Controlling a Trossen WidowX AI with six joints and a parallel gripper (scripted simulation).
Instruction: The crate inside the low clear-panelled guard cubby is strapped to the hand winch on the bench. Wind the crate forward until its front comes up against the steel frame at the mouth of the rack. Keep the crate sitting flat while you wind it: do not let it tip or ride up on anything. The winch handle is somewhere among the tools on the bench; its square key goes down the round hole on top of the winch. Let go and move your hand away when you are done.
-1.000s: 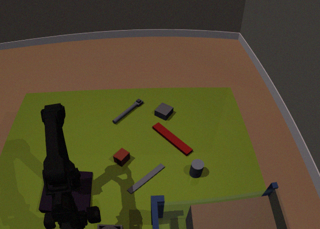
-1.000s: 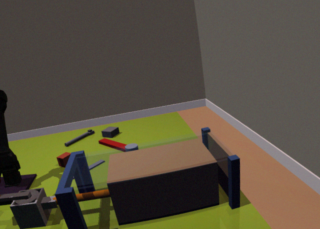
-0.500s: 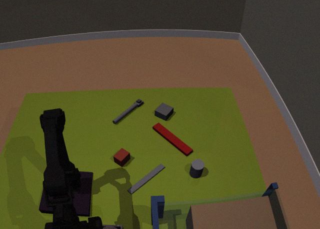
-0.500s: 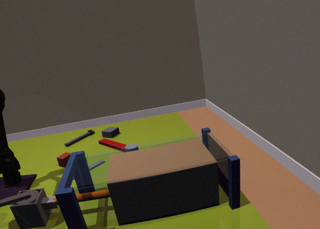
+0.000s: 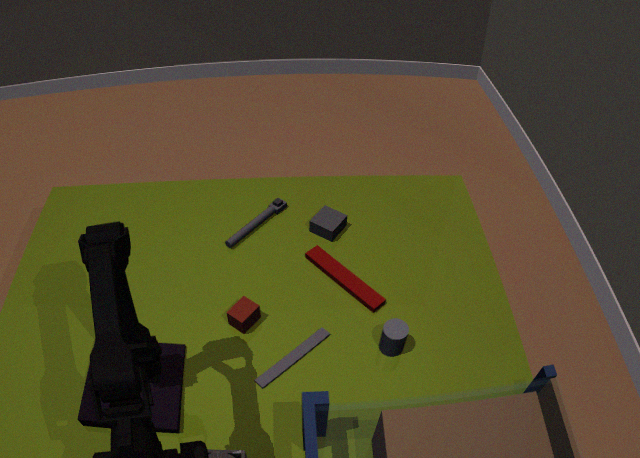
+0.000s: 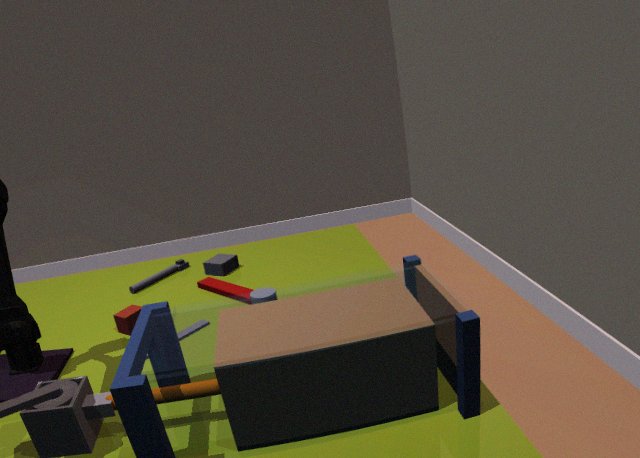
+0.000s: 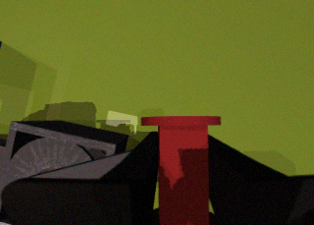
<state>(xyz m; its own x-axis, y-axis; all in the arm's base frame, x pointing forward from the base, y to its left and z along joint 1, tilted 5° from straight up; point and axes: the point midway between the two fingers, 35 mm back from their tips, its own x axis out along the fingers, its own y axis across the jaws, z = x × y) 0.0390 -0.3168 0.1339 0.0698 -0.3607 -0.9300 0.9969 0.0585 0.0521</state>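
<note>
Right now my gripper tip is 3 cm to the right of the winch handle, 3 cm short of it and 3 cm above it. Also, from my gripper tip: red crank grip: 2 cm to the left; then blue steel frame: 25 cm ahead, 3 cm to the left, 3 cm below; then grey winch: 10 cm below, 8 cm ahead, 4 cm to the left.
</note>
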